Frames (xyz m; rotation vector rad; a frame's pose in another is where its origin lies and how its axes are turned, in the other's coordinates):
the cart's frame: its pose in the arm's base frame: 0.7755 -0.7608 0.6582 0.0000 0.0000 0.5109
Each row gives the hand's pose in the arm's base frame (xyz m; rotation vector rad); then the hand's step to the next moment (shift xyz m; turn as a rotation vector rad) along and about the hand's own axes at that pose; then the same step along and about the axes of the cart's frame.
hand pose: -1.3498 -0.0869 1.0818 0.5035 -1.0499 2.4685
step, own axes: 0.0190 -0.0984 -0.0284 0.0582 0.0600 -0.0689
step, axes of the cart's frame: 0.0674 0.0626 0.0488 -0.0664 0.0673 -0.0529
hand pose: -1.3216 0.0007 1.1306 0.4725 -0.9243 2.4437
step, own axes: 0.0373 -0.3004 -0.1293 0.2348 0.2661 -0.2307
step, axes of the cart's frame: 0.2455 0.2034 0.0819 -0.2970 0.2325 -0.1921
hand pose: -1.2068 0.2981 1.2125 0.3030 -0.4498 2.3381
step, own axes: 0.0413 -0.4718 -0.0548 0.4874 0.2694 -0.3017
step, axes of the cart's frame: 0.4372 0.1753 0.0735 -0.3717 0.4833 -0.1716
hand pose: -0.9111 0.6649 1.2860 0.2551 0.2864 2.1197
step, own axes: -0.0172 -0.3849 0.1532 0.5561 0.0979 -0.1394
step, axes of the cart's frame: 0.4137 0.0007 0.0283 -0.1623 0.5548 -0.0642
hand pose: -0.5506 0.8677 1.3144 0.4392 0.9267 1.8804
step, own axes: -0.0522 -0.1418 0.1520 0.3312 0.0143 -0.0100
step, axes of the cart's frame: 0.2070 -0.0555 -0.0046 -0.0126 0.3305 -0.0243
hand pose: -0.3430 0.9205 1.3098 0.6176 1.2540 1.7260
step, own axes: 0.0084 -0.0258 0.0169 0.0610 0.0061 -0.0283
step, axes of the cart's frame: 0.0252 0.0064 -0.0186 -0.0282 0.0604 -0.0109
